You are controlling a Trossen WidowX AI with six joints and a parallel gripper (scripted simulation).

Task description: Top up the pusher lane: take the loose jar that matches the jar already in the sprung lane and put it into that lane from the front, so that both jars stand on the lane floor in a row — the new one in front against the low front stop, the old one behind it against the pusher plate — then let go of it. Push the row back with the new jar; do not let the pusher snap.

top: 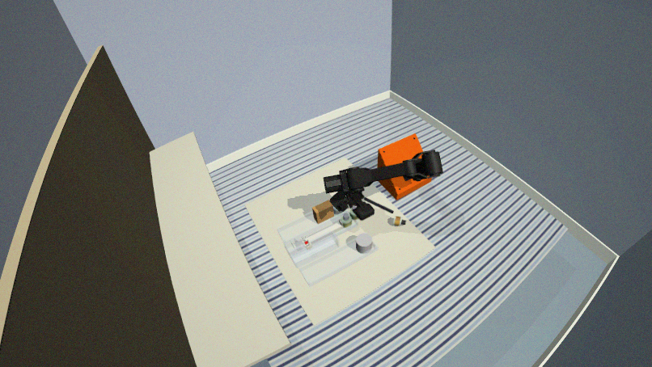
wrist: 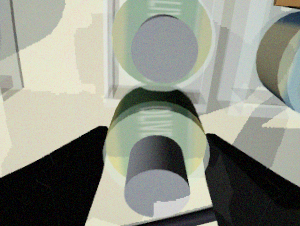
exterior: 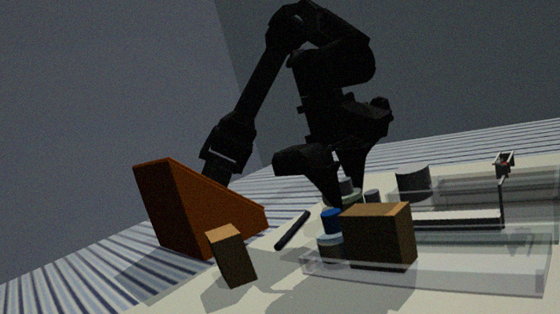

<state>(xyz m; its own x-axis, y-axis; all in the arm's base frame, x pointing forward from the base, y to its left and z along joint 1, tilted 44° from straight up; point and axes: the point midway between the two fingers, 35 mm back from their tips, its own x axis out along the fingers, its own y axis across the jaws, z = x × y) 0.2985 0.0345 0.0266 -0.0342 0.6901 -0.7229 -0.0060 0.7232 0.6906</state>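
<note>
My gripper tip is 40 mm short of the blue-lidded jar, 80 mm to the left of it and 10 mm above it. From my gripper tip the other things lie so: pusher plate: 150 mm ahead, 30 mm to the left; then black rod: 120 mm behind, 10 mm to the right, 40 mm below; then grey can: 40 mm ahead, 130 mm to the left, 20 mm below.
</note>
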